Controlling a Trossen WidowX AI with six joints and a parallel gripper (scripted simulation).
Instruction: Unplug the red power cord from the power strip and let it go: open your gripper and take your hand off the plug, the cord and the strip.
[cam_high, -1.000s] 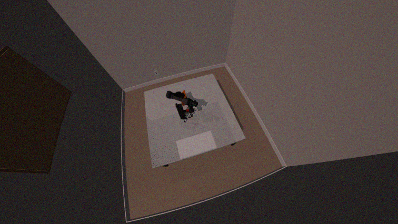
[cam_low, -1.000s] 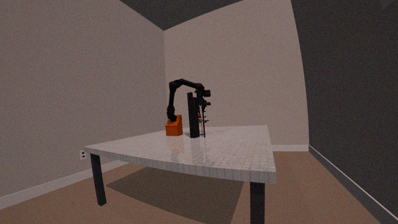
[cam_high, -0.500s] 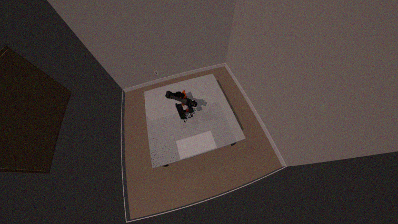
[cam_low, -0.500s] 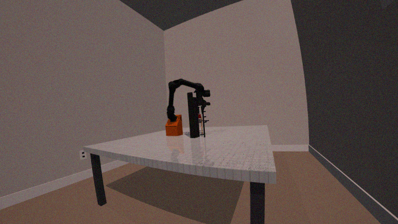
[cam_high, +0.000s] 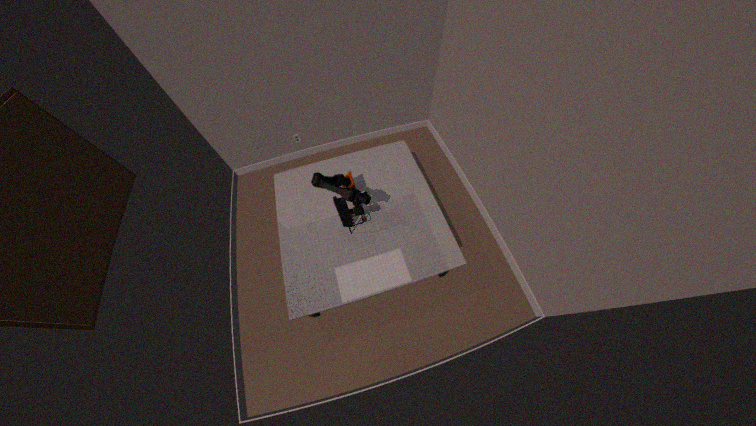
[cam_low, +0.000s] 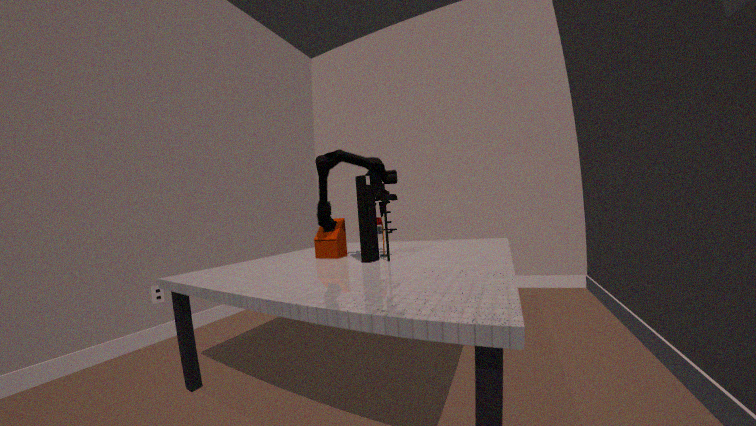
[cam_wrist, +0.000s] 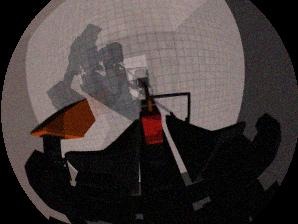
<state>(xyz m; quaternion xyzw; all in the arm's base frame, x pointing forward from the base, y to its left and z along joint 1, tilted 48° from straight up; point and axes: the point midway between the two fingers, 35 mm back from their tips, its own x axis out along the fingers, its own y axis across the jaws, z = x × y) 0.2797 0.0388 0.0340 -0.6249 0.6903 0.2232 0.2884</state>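
The red plug lies 40 mm to the right of my gripper tip and 10 mm below it.
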